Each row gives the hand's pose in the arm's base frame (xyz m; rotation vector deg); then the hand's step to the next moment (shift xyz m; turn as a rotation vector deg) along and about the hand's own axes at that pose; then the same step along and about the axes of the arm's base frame.
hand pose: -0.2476 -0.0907 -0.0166 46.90 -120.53 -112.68
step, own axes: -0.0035 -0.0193 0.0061 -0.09 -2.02 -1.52
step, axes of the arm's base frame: 0.0056 0.0072 -0.0184 1.35 -1.28 -1.71
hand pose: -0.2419 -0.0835 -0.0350 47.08 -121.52 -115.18
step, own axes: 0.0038 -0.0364 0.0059 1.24 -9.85 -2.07
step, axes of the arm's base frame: 0.0054 0.0043 -0.0364 2.87 -2.20 -9.48
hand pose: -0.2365 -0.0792 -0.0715 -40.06 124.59 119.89
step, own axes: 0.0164 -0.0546 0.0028 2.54 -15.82 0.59
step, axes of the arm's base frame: 0.0034 -0.0013 -0.0570 3.04 0.06 -15.74
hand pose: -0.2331 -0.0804 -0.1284 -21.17 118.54 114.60
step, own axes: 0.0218 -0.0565 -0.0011 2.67 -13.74 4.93
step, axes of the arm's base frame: -0.0011 -0.0032 -0.0605 2.19 4.46 -13.98
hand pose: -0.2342 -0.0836 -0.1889 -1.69 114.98 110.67
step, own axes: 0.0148 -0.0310 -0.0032 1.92 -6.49 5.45
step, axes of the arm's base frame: -0.0067 -0.0019 -0.0338 1.16 5.29 -6.80
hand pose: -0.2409 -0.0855 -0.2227 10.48 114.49 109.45
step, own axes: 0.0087 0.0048 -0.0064 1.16 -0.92 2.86
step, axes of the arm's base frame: -0.0110 -0.0027 0.0033 0.07 3.01 -1.15
